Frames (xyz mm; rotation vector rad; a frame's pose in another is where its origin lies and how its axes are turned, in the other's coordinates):
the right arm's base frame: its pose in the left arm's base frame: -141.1 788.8 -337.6 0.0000 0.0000 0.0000
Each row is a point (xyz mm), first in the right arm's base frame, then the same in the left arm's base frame.
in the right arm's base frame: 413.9 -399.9 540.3
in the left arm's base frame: 272.8 388.9 202.7
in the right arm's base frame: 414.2 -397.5 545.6
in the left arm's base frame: 273.1 391.3 208.0
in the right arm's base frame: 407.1 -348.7 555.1
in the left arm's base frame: 266.0 440.1 217.5
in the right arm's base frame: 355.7 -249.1 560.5
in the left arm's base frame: 214.6 539.7 222.9
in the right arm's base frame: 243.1 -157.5 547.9
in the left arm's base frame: 102.0 631.3 210.3
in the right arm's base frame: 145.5 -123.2 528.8
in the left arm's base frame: 4.4 665.6 191.2
